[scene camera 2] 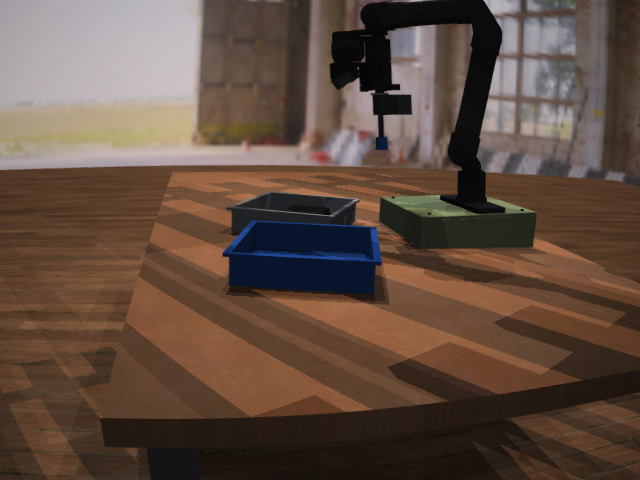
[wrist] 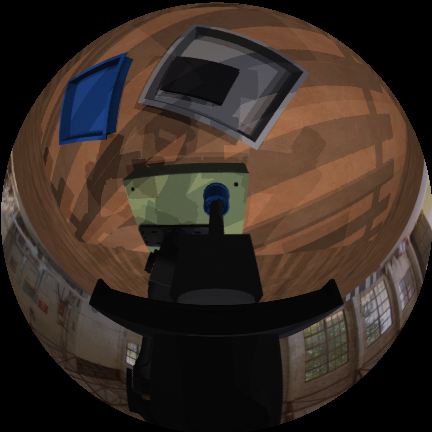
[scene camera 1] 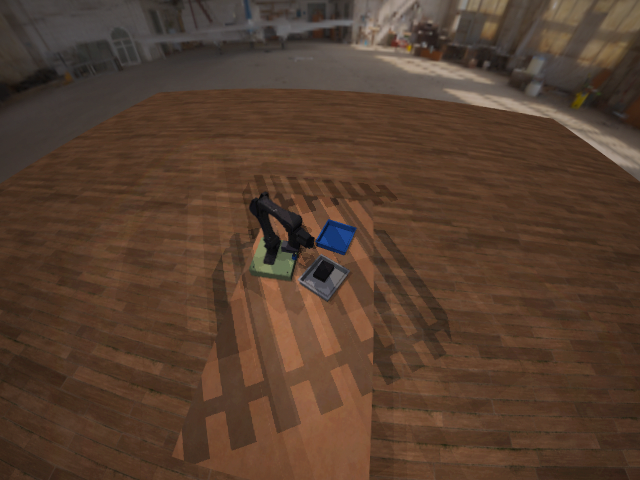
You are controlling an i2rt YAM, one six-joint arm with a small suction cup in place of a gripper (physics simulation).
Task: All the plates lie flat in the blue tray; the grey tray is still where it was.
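Frame: origin at the arm's base, x ahead, y left, z up, level; metres.
Seen in the pictures: hand, tool point: [scene camera 2: 381, 149] [wrist: 215, 194] [scene camera 1: 294, 258]; arm's base, link origin: [scene camera 2: 471, 205] [wrist: 176, 235] [scene camera 1: 272, 251].
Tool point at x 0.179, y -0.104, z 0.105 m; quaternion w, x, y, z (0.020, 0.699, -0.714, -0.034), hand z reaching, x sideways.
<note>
Pixels of each thing's top centre, then the offset from my tool point to it. Level surfaces: height alone.
- black rectangular plate, top centre: [wrist: 197, 75] [scene camera 2: 304, 211] [scene camera 1: 323, 269] 0.173 m ahead, 0.030 m left, 0.134 m down
- grey tray, top centre: [wrist: 225, 69] [scene camera 2: 297, 202] [scene camera 1: 324, 275] 0.181 m ahead, 0.017 m right, 0.124 m down
- blue tray, top centre: [scene camera 2: 308, 238] [wrist: 79, 102] [scene camera 1: 336, 234] 0.227 m ahead, 0.327 m left, 0.124 m down
- brown table, surface height: 0.174 m down
A black rectangular plate [scene camera 1: 323, 270] [scene camera 2: 308, 209] [wrist: 201, 80] lies in the grey tray [scene camera 1: 312, 290] [scene camera 2: 289, 219] [wrist: 282, 110]. Whether it is one plate or several stacked cannot be told. The blue tray [scene camera 1: 336, 237] [scene camera 2: 302, 273] [wrist: 90, 106] stands beside the grey tray; no plate shows in it. My suction gripper [scene camera 1: 294, 256] [scene camera 2: 381, 148] [wrist: 216, 194] carries nothing, so it is open. Its blue cup hangs high, pointing down, near the edge of the green base, to the side of both trays.
The green base block [scene camera 1: 273, 267] [scene camera 2: 475, 230] [wrist: 175, 200] carries the black arm [scene camera 1: 279, 212] [scene camera 2: 478, 77]. The trays and base stand on a brown table [scene camera 2: 206, 372] with striped shadows. The table's edge [scene camera 2: 289, 426] shows at the front of scene camera 2.
</note>
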